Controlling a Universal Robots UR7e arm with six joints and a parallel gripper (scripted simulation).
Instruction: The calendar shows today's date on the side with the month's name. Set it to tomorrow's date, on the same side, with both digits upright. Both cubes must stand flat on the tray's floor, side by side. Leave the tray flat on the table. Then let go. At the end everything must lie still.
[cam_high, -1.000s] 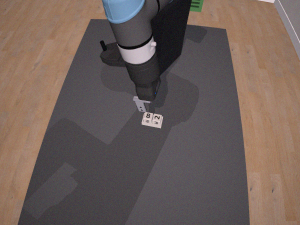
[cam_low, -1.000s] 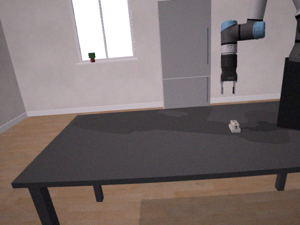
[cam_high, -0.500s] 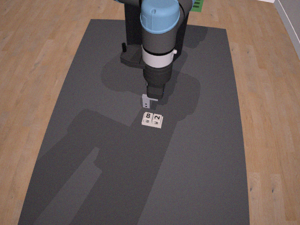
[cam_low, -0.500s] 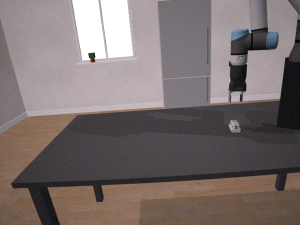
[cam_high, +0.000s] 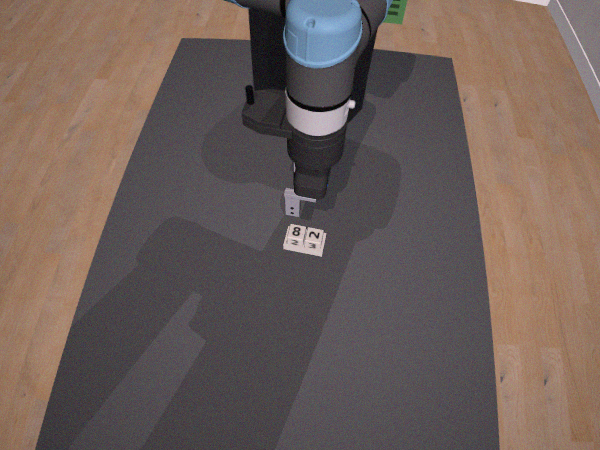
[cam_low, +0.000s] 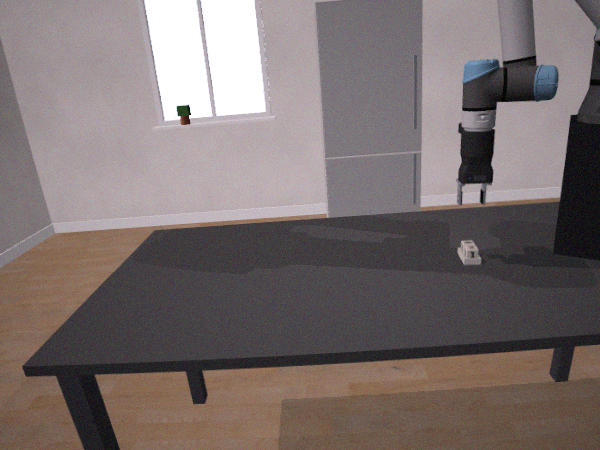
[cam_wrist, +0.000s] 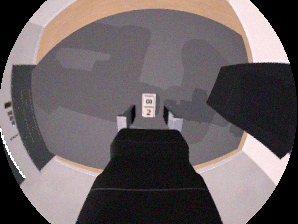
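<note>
The white calendar tray is 2 cm to the left of my hand and 16 cm below it.
</note>
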